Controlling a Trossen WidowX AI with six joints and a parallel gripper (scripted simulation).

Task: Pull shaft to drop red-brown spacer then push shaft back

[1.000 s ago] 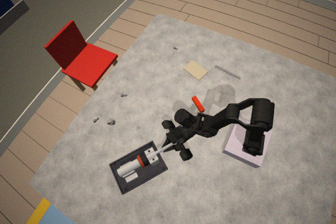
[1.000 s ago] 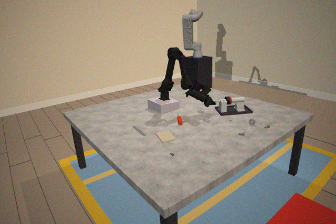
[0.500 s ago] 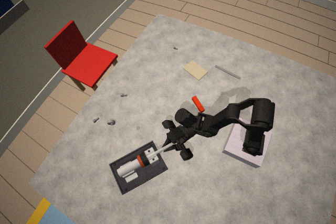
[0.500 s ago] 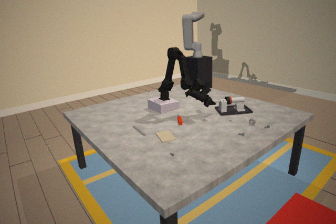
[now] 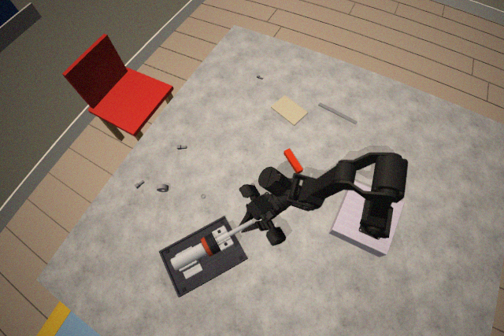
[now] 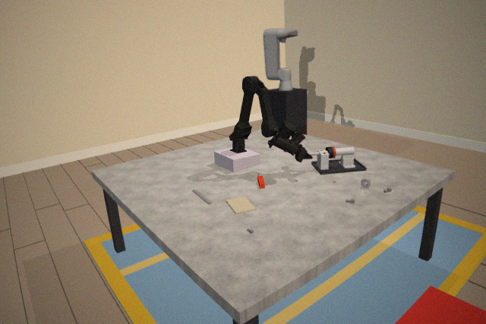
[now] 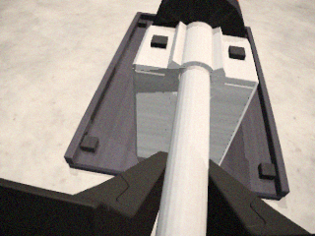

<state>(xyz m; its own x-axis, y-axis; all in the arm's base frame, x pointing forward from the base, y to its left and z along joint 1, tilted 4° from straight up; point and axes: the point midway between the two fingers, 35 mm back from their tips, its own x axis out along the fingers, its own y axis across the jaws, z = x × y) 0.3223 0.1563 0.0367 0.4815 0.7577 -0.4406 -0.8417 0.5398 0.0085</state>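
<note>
Now: gripper tip 3 cm to the right of the shaft, 2 cm below it and 2 cm short of it. Also, from my gripper tip: grey ring (30 cm ahead, 4 cm below); then red-brown spacer (9 cm to the left, 6 cm ahead, 2 cm above); then red-handled screwdriver (27 cm to the right, 7 cm behind, 6 cm below).
</note>
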